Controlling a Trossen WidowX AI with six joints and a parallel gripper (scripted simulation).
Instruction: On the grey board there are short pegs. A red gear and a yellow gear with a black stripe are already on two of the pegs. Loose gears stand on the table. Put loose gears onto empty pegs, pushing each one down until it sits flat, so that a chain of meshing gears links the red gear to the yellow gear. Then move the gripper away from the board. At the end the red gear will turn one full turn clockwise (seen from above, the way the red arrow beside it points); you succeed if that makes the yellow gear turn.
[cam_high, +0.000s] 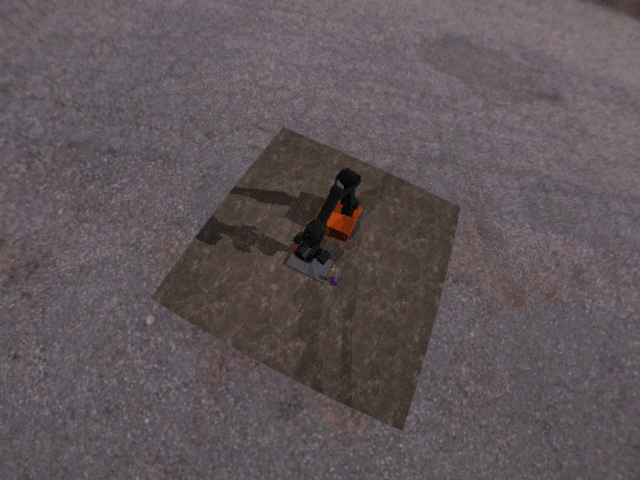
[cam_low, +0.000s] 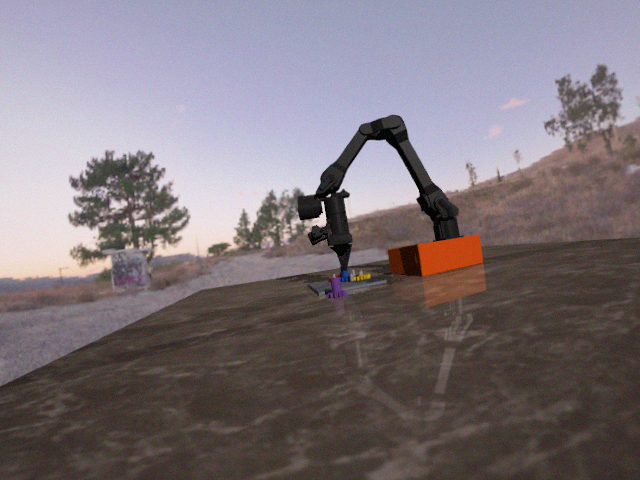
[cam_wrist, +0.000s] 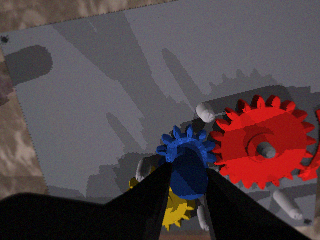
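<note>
Right now my gripper tip is 1 cm above the blue gear. Round my gripper tip: yellow gear: 3 cm behind, 3 cm to the left, 2 cm below; purple gear: 8 cm ahead, 16 cm to the left, 2 cm below.
</note>
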